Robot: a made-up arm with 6 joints.
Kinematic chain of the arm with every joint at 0, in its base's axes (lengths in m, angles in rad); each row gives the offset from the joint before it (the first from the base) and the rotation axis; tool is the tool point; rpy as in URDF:
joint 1: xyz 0 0 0.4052 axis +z
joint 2: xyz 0 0 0 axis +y
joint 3: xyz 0.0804 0 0.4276 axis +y
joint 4: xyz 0.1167 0 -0.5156 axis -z
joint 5: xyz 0 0 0 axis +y
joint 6: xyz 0.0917 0 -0.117 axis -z
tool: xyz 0 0 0 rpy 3.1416 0 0
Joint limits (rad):
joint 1: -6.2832..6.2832
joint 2: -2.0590..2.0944
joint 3: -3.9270..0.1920
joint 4: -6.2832..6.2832
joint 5: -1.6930..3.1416
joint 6: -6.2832..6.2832
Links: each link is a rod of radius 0.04 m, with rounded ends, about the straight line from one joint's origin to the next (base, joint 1, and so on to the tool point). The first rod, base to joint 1, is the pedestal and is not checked.
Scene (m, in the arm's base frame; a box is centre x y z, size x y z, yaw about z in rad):
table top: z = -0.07
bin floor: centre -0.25 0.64 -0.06 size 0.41 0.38 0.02 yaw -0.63
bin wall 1: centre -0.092 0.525 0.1 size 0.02 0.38 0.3 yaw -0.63
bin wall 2: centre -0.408 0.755 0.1 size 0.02 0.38 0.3 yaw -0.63
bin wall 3: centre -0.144 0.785 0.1 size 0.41 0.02 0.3 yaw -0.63
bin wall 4: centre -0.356 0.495 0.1 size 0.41 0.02 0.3 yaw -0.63
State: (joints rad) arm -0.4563 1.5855 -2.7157 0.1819 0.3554 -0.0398
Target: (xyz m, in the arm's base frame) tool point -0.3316 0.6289 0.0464
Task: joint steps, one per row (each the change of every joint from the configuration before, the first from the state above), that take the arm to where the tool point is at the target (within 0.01 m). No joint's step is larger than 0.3 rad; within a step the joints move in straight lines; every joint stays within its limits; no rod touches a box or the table.
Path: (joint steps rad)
1: 0.2747 -0.1438 0.1709 0.0154 0.1068 0.0000
2: 0.2747 -0.1437 0.1710 0.0155 0.1067 0.0000
3: 0.2747 -0.1438 0.1709 0.0154 0.1068 0.0000
4: 0.2747 -0.1437 0.1710 0.0154 0.1068 0.0000
5: 0.2747 -0.1438 0.1709 0.0154 0.1067 0.0000
6: 0.2747 -0.1437 0.1710 0.0155 0.1068 0.0000
7: 0.2747 -0.1438 0.1709 0.0154 0.1068 0.0000
8: 0.2747 -0.1437 0.1710 0.0154 0.1067 0.0000
9: 0.2747 -0.1438 0.1709 0.0154 0.1068 0.0000
10: 0.0031 0.2014 -0.0535 0.0054 -0.0636 0.0000
11: 0.0031 0.2014 -0.0536 0.0053 -0.0635 0.0000
12: 0.0031 0.2014 -0.0535 0.0054 -0.0636 0.0000

